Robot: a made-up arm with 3 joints. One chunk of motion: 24 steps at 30 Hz.
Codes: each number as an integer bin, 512 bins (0 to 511) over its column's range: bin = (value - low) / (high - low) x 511, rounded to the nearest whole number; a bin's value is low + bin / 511 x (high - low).
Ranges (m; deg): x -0.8..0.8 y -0.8..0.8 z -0.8..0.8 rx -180..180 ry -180..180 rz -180..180
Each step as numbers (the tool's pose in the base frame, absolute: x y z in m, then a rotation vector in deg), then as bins.
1 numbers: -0.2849 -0.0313 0.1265 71.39 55.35 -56.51
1 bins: 165 246 296 357 334 175
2 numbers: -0.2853 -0.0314 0.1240 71.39 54.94 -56.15
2 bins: 164 245 295 357 333 176
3 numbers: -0.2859 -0.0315 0.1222 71.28 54.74 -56.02
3 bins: 164 245 295 357 333 176
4 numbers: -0.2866 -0.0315 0.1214 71.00 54.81 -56.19
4 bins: 164 245 294 356 333 176
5 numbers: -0.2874 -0.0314 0.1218 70.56 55.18 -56.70
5 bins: 164 245 294 356 334 175
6 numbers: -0.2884 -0.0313 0.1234 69.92 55.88 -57.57
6 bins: 163 246 295 355 335 174
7 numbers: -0.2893 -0.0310 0.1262 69.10 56.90 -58.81
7 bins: 163 246 296 354 336 172
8 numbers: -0.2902 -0.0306 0.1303 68.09 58.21 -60.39
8 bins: 163 246 297 352 338 170
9 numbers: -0.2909 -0.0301 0.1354 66.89 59.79 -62.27
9 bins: 163 246 299 350 340 167
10 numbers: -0.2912 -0.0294 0.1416 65.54 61.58 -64.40
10 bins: 162 246 301 349 343 164
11 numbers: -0.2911 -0.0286 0.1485 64.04 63.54 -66.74
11 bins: 163 246 303 346 346 161
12 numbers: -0.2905 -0.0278 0.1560 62.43 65.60 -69.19
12 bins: 163 247 305 344 349 157
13 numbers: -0.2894 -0.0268 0.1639 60.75 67.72 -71.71
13 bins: 163 247 308 342 352 154
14 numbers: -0.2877 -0.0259 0.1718 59.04 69.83 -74.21
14 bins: 164 247 310 339 355 150
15 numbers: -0.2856 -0.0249 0.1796 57.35 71.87 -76.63
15 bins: 164 248 313 337 358 147
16 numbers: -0.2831 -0.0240 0.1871 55.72 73.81 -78.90
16 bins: 165 248 315 335 360 144
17 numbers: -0.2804 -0.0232 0.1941 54.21 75.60 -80.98
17 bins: 166 248 317 332 363 141
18 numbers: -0.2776 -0.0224 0.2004 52.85 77.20 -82.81
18 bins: 167 248 320 331 365 138
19 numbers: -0.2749 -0.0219 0.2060 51.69 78.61 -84.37
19 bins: 168 249 321 329 367 136
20 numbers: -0.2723 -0.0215 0.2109 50.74 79.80 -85.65
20 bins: 169 249 323 328 369 134
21 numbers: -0.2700 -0.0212 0.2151 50.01 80.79 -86.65
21 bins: 169 249 324 326 370 133
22 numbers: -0.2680 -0.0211 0.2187 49.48 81.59 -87.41
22 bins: 170 249 325 326 371 131
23 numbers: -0.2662 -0.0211 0.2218 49.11 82.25 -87.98
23 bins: 170 249 326 325 372 131
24 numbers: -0.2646 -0.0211 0.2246 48.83 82.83 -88.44
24 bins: 171 249 327 325 373 130
